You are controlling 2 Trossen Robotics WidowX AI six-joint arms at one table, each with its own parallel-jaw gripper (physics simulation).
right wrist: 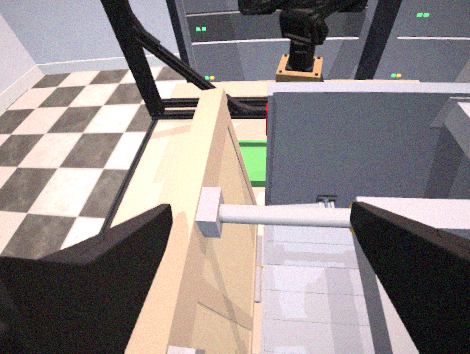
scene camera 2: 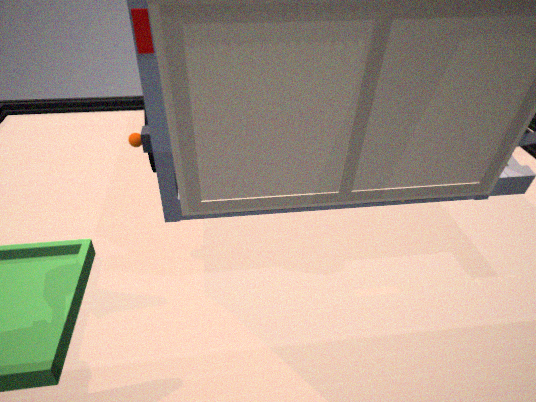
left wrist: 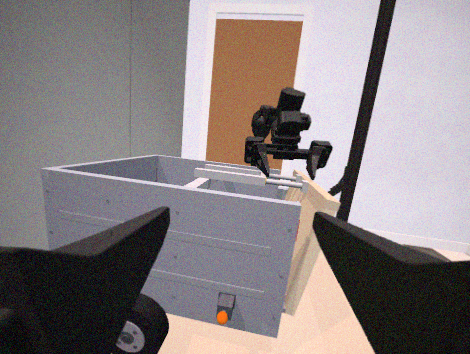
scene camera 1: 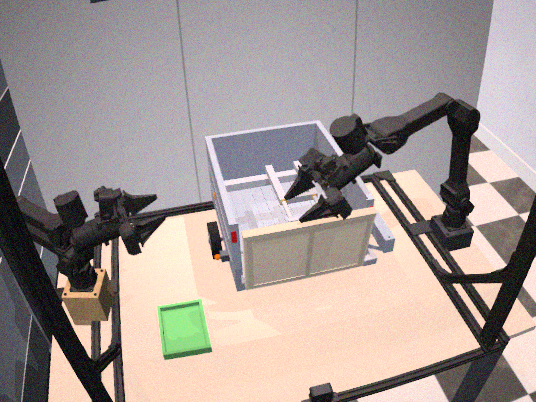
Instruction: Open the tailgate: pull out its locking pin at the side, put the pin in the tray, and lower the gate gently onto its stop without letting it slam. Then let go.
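Pixels of known places: left gripper, fingertip midpoint: (left wrist: pixel 242 216) (scene camera 1: pixel 161 206); right gripper, fingertip midpoint: (right wrist: pixel 260 211) (left wrist: pixel 290 177) (scene camera 1: pixel 292 209); left arm's base, link origin: (right wrist: pixel 300 65) (scene camera 1: pixel 83 282); right arm's base, link origin: (scene camera 1: pixel 453 223).
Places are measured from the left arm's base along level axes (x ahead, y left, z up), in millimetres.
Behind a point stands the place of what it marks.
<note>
The pale wooden tailgate (scene camera 1: pixel 307 250) @(z 94, x 546, y -13 mm) (scene camera 2: pixel 280 110) @(z 89, x 490, y -23 mm) (right wrist: pixel 175 240) @(z 178, x 537, y -17 mm) stands nearly upright at the trailer's rear, its top leaning slightly outward. The locking pin's orange knob (scene camera 1: pixel 217 257) @(z 12, x 338, y 65 mm) (scene camera 2: pixel 135 139) @(z 12, x 340, y 65 mm) (left wrist: pixel 222 317) @(z 13, x 333, y 69 mm) sticks out of a small grey block low on the trailer's side. The green tray (scene camera 1: pixel 185 330) @(z -101, x 252, y -71 mm) (scene camera 2: pixel 30 310) @(z -101, x 264, y -67 mm) (right wrist: pixel 254 162) @(z -101, x 243, y -56 mm) lies on the table, at the front left in scene camera 1. My left gripper (scene camera 1: pixel 160 206) @(z 201, x 235, y 32 mm) (left wrist: pixel 242 216) @(z 201, x 235, y 32 mm) is open and empty, off the trailer's side, apart from the pin. My right gripper (scene camera 1: pixel 292 210) @(z 184, x 515, y 19 mm) (left wrist: pixel 290 177) @(z 184, x 515, y 19 mm) (right wrist: pixel 260 211) @(z 184, x 515, y 19 mm) is open above the gate's top edge, its fingers either side of it and of a white rod.
The grey trailer box (scene camera 1: pixel 222 200) @(z 169, x 364, y 84 mm) (left wrist: pixel 200 225) @(z 122, x 356, y 123 mm) (right wrist: pixel 350 145) @(z 111, x 380, y 80 mm) has white crossbars inside and a black wheel (scene camera 1: pixel 214 240) @(z -23, x 323, y 168 mm) (left wrist: pixel 142 325) @(z -30, x 310, y 181 mm) on the pin's side. White rods (right wrist: pixel 285 215) @(z 175, x 509, y 31 mm) run from the crossbars to the gate. Black frame rails (scene camera 1: pixel 425 240) @(z -88, x 909, y 181 mm) border the table.
</note>
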